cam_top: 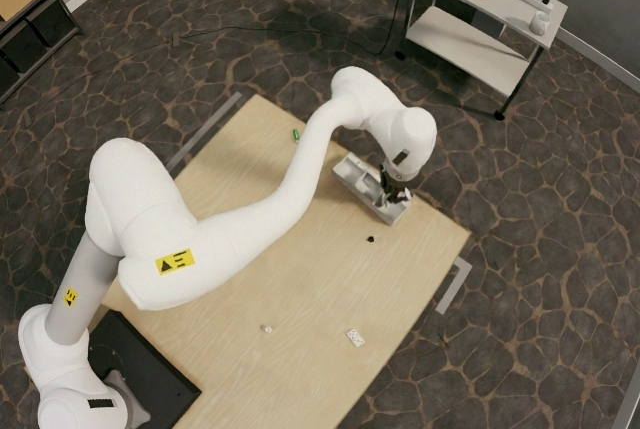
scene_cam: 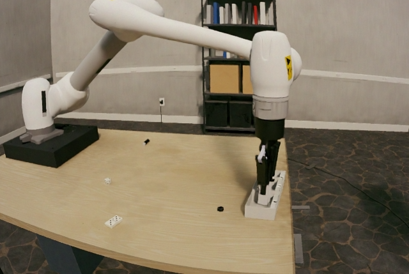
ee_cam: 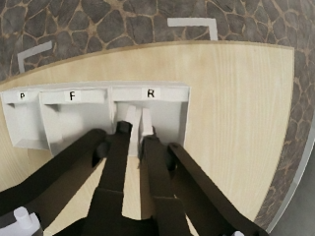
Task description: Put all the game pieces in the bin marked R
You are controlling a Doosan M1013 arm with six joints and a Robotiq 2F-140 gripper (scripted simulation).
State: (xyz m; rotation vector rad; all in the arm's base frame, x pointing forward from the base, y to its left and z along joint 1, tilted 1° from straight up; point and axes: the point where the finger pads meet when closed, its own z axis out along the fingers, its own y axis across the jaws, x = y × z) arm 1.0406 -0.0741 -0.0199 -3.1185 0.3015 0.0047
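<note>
Right now my hand is 7 cm to the right of the bin and 3 cm above it. The rest, counted from my hand: small black ring: 11 cm behind, 5 cm below, 4 cm to the right; green battery: 37 cm to the left, 5 cm below, 4 cm behind; white domino: 36 cm behind, 22 cm to the right, 5 cm below.
</note>
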